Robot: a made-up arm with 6 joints.
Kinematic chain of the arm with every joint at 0, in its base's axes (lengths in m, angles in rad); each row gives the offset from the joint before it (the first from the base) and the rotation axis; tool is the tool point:
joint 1: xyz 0 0 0.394 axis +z
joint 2: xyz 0 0 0 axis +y
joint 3: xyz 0 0 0.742 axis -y
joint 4: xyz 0 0 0 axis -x
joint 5: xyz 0.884 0 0 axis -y
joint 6: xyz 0 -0.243 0 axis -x
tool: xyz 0 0 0
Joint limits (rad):
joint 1: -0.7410..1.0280
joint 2: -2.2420..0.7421
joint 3: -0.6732..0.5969
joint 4: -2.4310..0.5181
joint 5: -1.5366..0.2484
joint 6: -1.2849..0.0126
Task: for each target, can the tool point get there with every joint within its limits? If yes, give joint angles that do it. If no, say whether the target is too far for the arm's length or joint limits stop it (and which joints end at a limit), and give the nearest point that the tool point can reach.
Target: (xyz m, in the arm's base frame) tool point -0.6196 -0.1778 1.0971
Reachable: yes | joints 0.0787 -1.8449 -0.1361 -1.0133 -0.0853 -0.1947
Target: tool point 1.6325 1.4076 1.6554
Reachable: no: too far | nearest point 0.9862 0.8503 1.1560 | short by 0.989 m
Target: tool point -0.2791 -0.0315 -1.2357
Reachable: no: joint limits stop it (at a limit: joint 1, joint 2, joint 3) | nearest point 0.1635 0.3732 0.0308 | short by 1.401 m
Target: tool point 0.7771 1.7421 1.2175
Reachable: no: too far | nearest point 0.5201 1.1660 0.9452 | short by 0.687 m
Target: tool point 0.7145 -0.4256 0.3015
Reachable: yes | joints -0.5838 0.4479 -0.2682 -1.7309 -0.4451 -0.0973
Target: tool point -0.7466 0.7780 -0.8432
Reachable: no: joint limits stop it (at a limit: joint 1, joint 2, joint 3, joint 4) | nearest point -1.2202 0.8303 0.0812 | short by 1.040 m
